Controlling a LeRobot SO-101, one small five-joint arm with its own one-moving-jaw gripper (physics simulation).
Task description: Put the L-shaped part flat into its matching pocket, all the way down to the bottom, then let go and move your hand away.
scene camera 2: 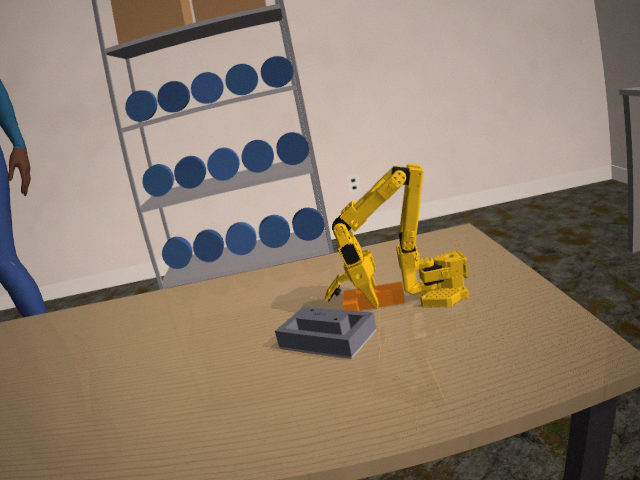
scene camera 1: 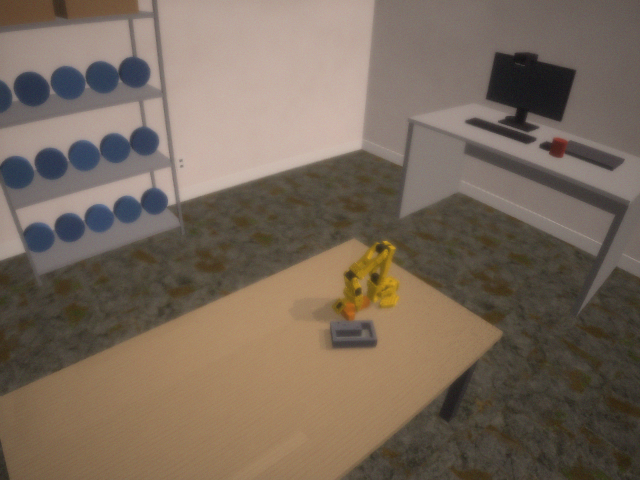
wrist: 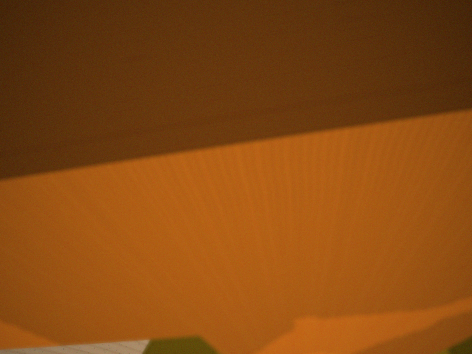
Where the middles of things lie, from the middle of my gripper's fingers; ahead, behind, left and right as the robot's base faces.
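I consider the grey pocket block [scene camera 2: 339, 333], which is 10 cm ahead of my hand, 11 cm to the left of it and 4 cm below it. There is the orange L-shaped part [scene camera 2: 388, 294] as well, and counted from my hand it is 3 cm to the left and 4 cm below.
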